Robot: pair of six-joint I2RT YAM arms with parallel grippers.
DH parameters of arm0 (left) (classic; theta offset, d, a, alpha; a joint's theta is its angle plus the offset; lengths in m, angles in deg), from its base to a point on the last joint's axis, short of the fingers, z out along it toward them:
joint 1: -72.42 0.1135 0.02 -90
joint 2: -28.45 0 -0.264 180
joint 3: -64.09 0 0.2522 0
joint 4: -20.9 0 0.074 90
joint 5: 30.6 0 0 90
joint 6: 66.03 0.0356 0 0
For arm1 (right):
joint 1: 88.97 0.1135 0.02 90
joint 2: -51.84 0 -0.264 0
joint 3: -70.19 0 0.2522 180
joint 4: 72.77 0 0.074 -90
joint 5: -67.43 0 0 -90
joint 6: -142.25 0.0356 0 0
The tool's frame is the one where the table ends.
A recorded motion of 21 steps. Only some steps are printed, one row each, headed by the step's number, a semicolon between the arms.
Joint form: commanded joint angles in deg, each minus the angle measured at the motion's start. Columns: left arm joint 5, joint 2, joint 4, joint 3, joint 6, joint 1; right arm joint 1, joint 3, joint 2, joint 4, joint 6, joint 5.
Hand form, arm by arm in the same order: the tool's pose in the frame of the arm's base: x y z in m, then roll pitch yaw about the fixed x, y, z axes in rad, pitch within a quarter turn. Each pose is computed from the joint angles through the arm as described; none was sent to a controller.
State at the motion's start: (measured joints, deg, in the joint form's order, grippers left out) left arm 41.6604 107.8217 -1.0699 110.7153 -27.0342 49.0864; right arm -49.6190 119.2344 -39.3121 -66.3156 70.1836 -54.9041
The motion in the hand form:
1: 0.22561 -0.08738 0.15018 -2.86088 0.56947 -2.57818; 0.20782 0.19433 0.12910 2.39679 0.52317 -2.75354
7: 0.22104 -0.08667 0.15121 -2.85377 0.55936 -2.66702; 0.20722 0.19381 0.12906 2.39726 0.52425 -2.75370
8: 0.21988 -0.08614 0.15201 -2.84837 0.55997 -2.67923; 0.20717 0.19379 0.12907 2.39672 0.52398 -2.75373
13: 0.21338 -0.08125 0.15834 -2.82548 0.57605 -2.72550; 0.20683 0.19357 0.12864 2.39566 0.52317 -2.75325
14: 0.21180 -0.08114 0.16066 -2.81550 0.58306 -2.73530; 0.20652 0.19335 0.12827 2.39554 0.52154 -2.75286
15: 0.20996 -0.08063 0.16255 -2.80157 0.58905 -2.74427; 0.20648 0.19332 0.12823 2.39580 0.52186 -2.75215
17: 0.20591 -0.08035 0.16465 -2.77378 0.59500 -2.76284; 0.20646 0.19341 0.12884 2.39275 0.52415 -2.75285
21: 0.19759 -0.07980 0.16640 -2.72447 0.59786 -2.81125; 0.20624 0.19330 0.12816 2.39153 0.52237 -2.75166
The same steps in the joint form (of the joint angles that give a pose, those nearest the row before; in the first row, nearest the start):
1: 1.94 -0.80 -3.97 0.64 4.66 -0.13; -0.15 0.73 -0.86 0.54 -0.44 -0.43
7: 5.54 -2.48 -3.53 -0.48 9.07 0.11; -0.15 0.53 -0.69 0.46 -0.46 -0.38
8: 6.20 -3.05 -3.44 -0.77 9.81 0.21; -0.15 0.52 -0.68 0.47 -0.44 -0.42
13: 8.68 -6.67 -3.66 -2.10 13.28 1.08; -0.16 0.40 -0.69 0.37 -0.45 -0.50
14: 9.21 -7.61 -3.68 -2.31 13.93 1.04; -0.15 0.32 -0.69 0.37 -0.44 -0.54
15: 10.01 -8.63 -3.51 -2.69 14.62 1.11; -0.15 0.31 -0.69 0.37 -0.49 -0.55
17: 11.74 -10.39 -3.09 -3.57 15.68 1.05; -0.15 0.30 -0.58 0.28 -0.44 -0.66
21: 15.75 -13.48 -2.49 -5.39 17.96 1.01; -0.15 0.22 -0.68 0.19 -0.47 -0.80

